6 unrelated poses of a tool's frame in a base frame.
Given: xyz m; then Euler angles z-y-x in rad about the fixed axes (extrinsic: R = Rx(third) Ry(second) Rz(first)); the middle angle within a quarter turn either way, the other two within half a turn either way.
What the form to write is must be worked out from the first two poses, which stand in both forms.
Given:
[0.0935 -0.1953 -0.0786 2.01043 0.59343 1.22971]
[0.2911 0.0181 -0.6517 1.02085 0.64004 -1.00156]
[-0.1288 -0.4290 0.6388 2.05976 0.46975 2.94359]
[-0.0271 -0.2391 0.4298 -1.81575 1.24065 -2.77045]
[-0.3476 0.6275 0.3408 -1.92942 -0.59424 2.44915]
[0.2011 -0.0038 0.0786 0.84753 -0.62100 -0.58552]
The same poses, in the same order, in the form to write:
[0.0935 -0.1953 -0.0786 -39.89 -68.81 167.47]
[0.2911 0.0181 -0.6517 -20.98 62.42 25.13]
[-0.1288 -0.4290 0.6388 -151.02 1.99 -114.78]
[-0.0271 -0.2391 0.4298 107.76 -7.94 94.55]
[-0.3476 0.6275 0.3408 -135.46 26.52 108.97]
[0.2011 -0.0038 0.0786 -47.09 5.36 57.27]

